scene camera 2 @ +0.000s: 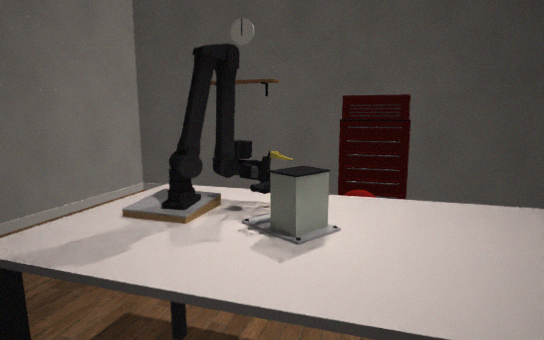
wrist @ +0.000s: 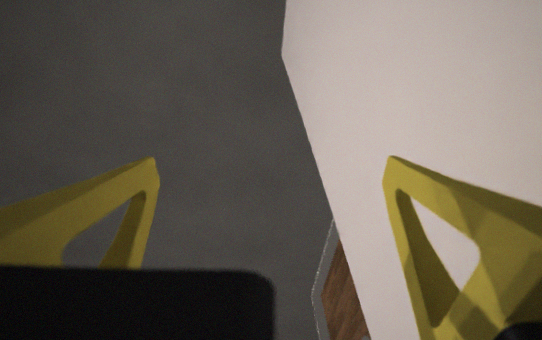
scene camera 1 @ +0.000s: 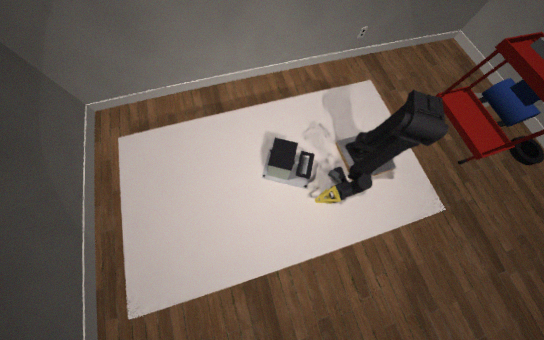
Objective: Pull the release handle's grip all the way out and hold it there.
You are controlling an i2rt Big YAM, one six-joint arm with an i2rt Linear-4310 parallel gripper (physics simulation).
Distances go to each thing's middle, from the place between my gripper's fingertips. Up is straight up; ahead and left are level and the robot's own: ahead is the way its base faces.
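Grey base plate (scene camera 2: 263, 223): 11 cm below my hand, 4 cm ahead of it, 21 cm to the right of it.
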